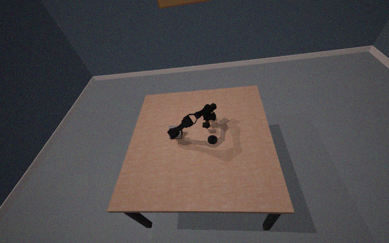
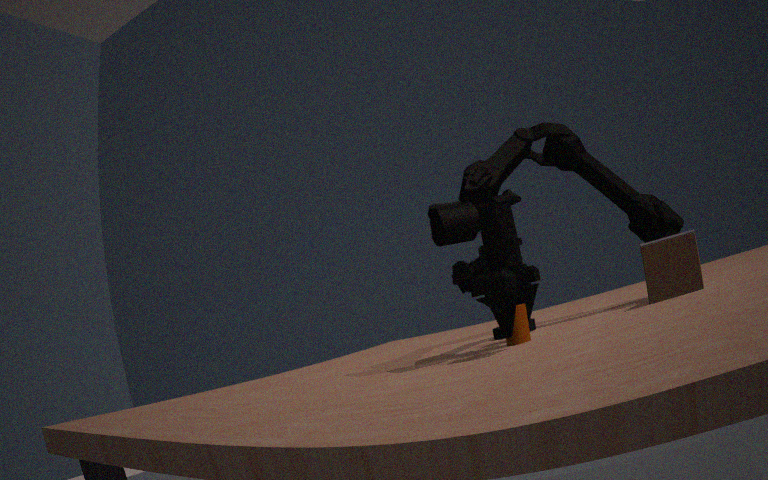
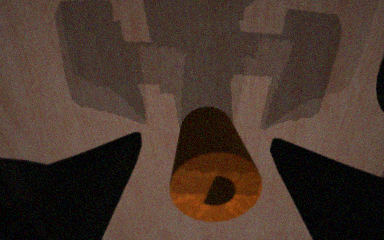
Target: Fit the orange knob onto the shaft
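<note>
Right now the orange knob is 1 cm above my gripper tip. Also, from my gripper tip: dark round pedestal: 16 cm to the right, 6 cm ahead, 1 cm above.
</note>
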